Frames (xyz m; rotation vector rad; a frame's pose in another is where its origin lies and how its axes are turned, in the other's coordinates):
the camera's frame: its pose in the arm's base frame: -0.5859 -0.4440 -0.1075 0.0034 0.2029 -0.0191
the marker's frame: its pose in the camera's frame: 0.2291 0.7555 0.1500 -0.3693 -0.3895 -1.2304
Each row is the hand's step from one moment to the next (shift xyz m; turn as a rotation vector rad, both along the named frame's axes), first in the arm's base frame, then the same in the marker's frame.
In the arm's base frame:
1: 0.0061 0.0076 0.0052 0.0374 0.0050 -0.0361
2: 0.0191 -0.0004 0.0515 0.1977 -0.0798 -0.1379
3: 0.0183 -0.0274 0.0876 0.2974 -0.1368 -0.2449
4: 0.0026 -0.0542 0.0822 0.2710 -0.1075 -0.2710
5: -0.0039 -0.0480 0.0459 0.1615 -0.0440 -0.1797
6: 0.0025 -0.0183 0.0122 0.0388 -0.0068 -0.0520
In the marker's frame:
1: -0.0021 0.0064 0.0087 -0.0055 0.0452 -0.0256
2: 0.0283 0.0046 0.0469 0.0815 0.1964 -0.1387
3: 0.0654 -0.0127 0.0657 0.1214 0.3004 -0.2493
4: 0.0800 -0.0332 0.0468 0.0766 0.2905 -0.2611
5: 0.0576 -0.0284 0.0173 0.0214 0.1832 -0.1621
6: 0.0212 -0.0058 0.0023 -0.0016 0.0473 -0.0449

